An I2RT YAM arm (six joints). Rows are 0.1 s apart.
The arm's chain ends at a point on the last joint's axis. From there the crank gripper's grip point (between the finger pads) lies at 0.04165 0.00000 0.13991 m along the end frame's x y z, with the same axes.
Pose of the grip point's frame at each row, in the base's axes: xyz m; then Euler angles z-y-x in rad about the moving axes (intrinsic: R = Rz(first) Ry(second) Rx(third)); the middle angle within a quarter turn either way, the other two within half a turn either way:
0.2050 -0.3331 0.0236 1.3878 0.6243 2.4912
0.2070 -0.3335 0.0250 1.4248 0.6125 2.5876
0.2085 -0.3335 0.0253 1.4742 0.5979 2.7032
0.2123 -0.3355 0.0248 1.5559 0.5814 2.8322
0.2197 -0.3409 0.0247 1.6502 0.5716 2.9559
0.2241 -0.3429 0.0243 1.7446 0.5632 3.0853
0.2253 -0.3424 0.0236 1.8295 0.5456 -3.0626
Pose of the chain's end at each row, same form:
0.1274 -0.2869 0.1383 1.3878 0.6243 2.4912
0.1392 -0.2888 0.1463 1.4248 0.6125 2.5876
0.1529 -0.2911 0.1534 1.4742 0.5979 2.7032
0.1703 -0.2965 0.1590 1.5559 0.5814 2.8322
0.1908 -0.3037 0.1629 1.6502 0.5716 2.9559
0.2095 -0.3055 0.1647 1.7446 0.5632 3.0853
0.2266 -0.3040 0.1644 1.8295 0.5456 -3.0626

